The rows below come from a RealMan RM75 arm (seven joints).
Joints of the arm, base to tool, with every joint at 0 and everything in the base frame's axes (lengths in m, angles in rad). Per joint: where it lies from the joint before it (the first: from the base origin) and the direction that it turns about. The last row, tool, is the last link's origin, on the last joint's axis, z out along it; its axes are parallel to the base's.
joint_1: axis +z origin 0 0 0.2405
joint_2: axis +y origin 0 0 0
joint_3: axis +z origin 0 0 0.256
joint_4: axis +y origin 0 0 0
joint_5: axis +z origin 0 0 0.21
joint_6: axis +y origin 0 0 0
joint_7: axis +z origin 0 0 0.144
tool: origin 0 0 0
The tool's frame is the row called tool.
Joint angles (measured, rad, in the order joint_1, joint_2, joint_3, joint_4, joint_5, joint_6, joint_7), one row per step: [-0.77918 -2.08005 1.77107 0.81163 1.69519 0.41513 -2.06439]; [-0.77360 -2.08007 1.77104 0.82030 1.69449 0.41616 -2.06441]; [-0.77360 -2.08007 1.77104 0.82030 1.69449 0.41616 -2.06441]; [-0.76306 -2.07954 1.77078 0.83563 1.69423 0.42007 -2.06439]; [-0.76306 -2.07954 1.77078 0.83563 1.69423 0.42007 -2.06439]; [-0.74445 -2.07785 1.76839 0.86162 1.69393 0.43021 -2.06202]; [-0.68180 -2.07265 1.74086 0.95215 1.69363 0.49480 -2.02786]
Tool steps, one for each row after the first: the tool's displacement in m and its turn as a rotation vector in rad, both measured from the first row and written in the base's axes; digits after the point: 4 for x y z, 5 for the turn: [0.0005 -0.0007 0.0006 0.00064 -0.00472 -0.00162]; [0.0005 -0.0007 0.0006 0.00064 -0.00472 -0.00162]; [0.0010 -0.0022 0.0017 0.00043 -0.01170 -0.00449]; [0.0010 -0.0022 0.0017 0.00043 -0.01170 -0.00449]; [0.0013 -0.0047 0.0041 -0.00105 -0.02215 -0.01012]; [0.0031 -0.0137 0.0146 -0.01501 -0.04896 -0.04957]
